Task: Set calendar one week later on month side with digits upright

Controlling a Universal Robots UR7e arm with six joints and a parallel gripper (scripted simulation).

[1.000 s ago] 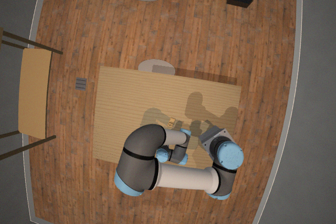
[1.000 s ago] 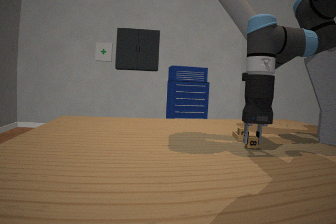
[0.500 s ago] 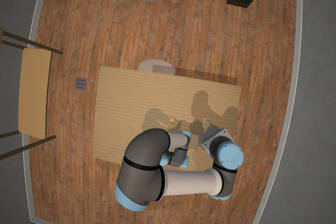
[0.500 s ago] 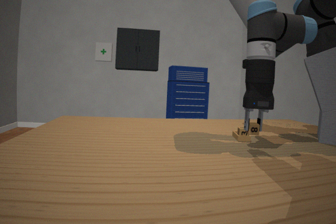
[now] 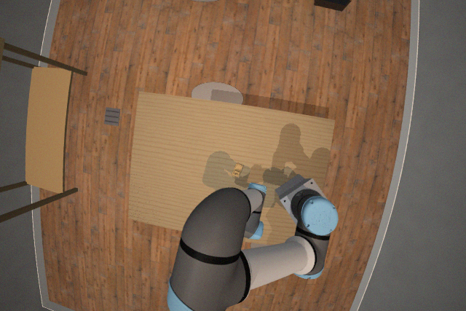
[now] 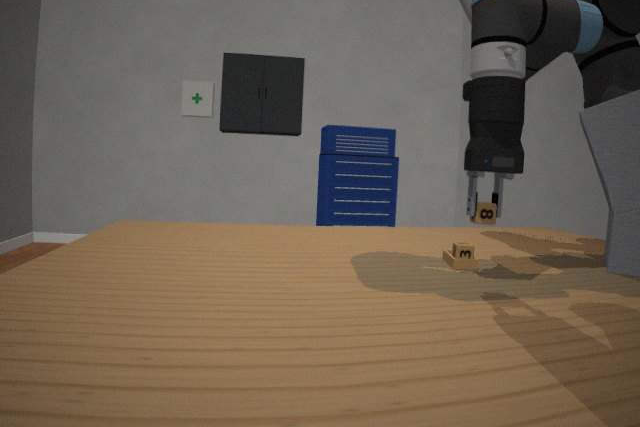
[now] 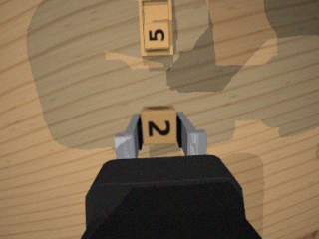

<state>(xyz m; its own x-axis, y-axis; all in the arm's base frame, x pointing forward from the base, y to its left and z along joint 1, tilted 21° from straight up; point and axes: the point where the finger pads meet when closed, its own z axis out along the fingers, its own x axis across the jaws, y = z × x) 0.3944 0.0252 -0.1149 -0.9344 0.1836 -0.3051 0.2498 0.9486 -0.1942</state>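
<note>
My gripper is now 30 mm past the wooden calendar tray, 100 mm to the left of it and 110 mm above it. From my hand the other things lie so: wooden date cube 10 mm below.
</note>
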